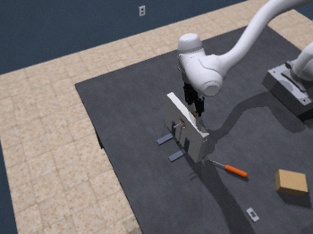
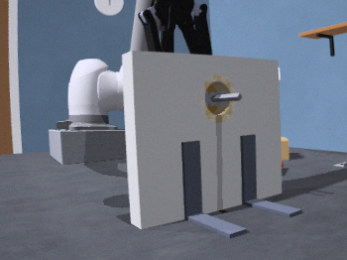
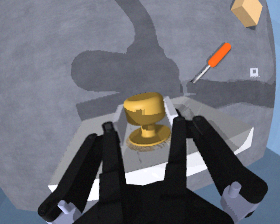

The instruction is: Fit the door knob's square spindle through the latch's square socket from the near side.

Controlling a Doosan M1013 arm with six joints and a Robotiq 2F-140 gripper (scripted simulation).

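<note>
My gripper is now 6 cm short of the white wooden panel, 6 cm above it and 1 cm to the right of it. Also, from my hand: brass piece (48 cm to the right, 30 cm behind, 21 cm below); orange-handled screwdriver (26 cm to the left, 20 cm below, 4 cm behind); cardboard box (48 cm to the left, 25 cm behind, 18 cm below).
</note>
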